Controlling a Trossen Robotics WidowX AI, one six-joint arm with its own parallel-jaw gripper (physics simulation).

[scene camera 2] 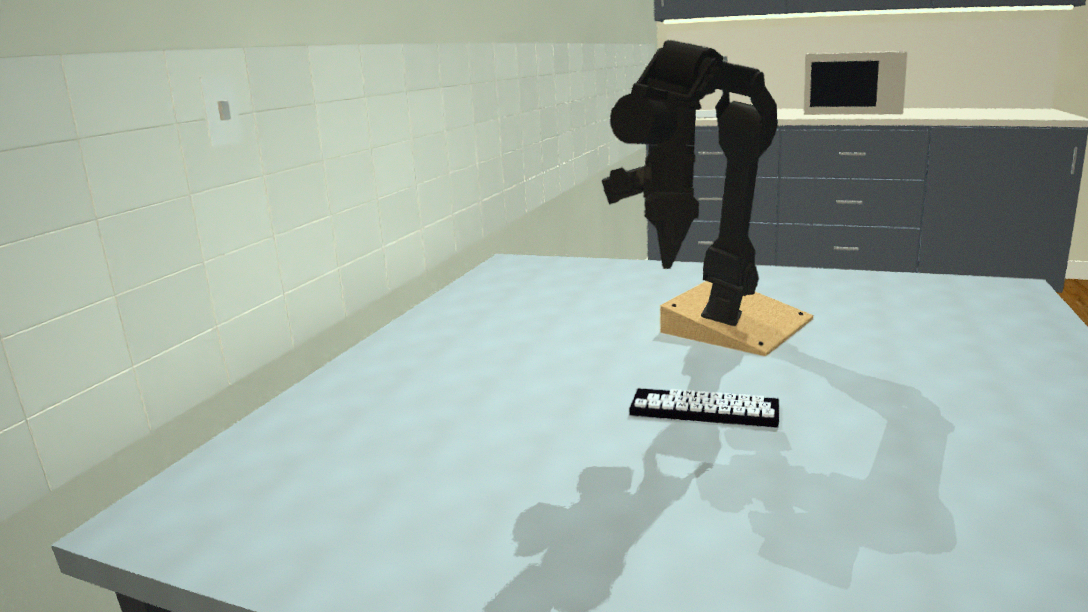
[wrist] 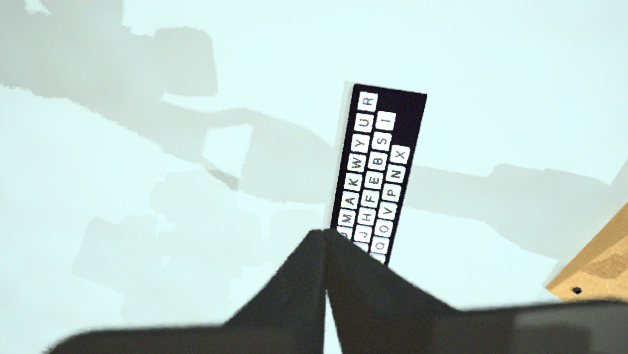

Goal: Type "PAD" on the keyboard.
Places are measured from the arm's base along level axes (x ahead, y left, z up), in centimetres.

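Where they show: gripper, fingertip midpoint: (scene camera 2: 666, 268) (wrist: 322, 241); arm's base at its link origin: (scene camera 2: 721, 314).
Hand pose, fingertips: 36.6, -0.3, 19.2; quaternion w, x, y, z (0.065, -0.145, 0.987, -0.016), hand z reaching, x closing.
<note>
Each offset is from my fingertips to the centre of the thing, as dx, dy, dz. Level surfaces: height alone.
A black keyboard @(-5.0, +4.2, -21.6) (scene camera 2: 703, 417) (wrist: 411, 117) with three rows of white letter keys lies flat on the table. In the wrist view the P key @(-6.9, +3.5, -21.0) (wrist: 391, 193) is in the right row and the A key @(-3.2, +5.5, -21.0) (wrist: 349, 201) is in the left row. My fingers hide the keyboard's lower end, and I cannot make out a D key there. My gripper (scene camera 2: 667, 266) (wrist: 322, 241) is shut and empty, pointing down. It hangs high above the table, well clear of the keys.
The arm stands on a wooden wedge base (scene camera 2: 772, 327) (wrist: 595, 267) behind the keyboard. Arm shadows fall across the pale blue table @(dz -22.5) (scene camera 2: 342, 456). A tiled wall (scene camera 2: 152, 175) runs along the left. Grey cabinets (scene camera 2: 844, 178) and a microwave (scene camera 2: 891, 83) are at the back.
</note>
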